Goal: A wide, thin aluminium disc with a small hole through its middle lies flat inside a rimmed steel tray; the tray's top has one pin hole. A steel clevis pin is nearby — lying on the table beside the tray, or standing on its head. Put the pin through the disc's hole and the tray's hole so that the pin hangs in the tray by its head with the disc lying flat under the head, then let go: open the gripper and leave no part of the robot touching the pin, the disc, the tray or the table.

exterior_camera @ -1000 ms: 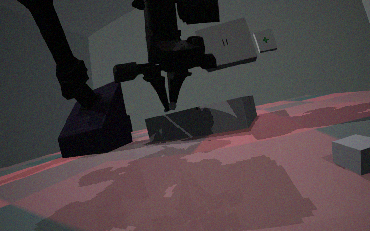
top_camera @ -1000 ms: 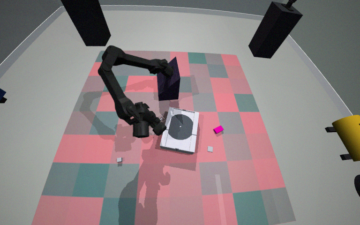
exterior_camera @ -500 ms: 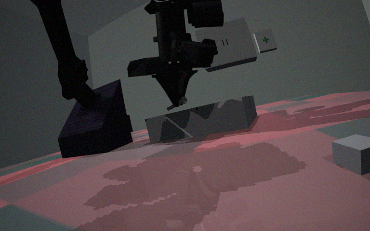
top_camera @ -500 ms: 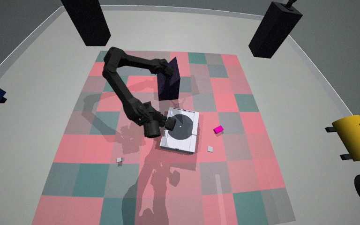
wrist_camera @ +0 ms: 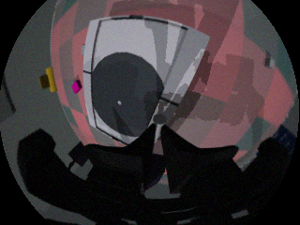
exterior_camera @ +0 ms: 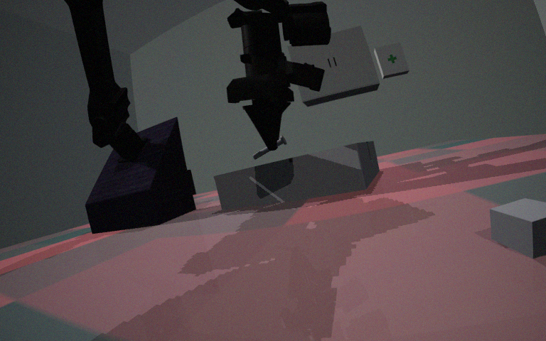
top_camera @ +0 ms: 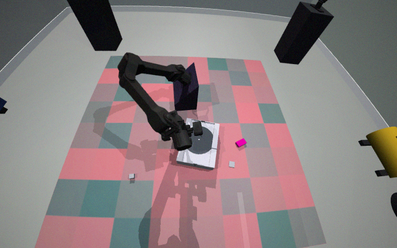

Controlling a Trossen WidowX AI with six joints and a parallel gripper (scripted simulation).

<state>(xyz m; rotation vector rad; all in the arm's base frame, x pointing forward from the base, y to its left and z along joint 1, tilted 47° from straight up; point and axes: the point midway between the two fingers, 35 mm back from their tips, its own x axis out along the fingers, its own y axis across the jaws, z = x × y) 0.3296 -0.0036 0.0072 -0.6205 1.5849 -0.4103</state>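
The dark aluminium disc lies 10 mm ahead of my gripper tip, 70 mm to the left of it and 20 mm below it. Also, from my gripper tip: steel clevis pin 10 mm behind; grey cube 190 mm ahead, 250 mm to the right, 70 mm below; steel tray 20 mm ahead, 80 mm to the left, 30 mm below.
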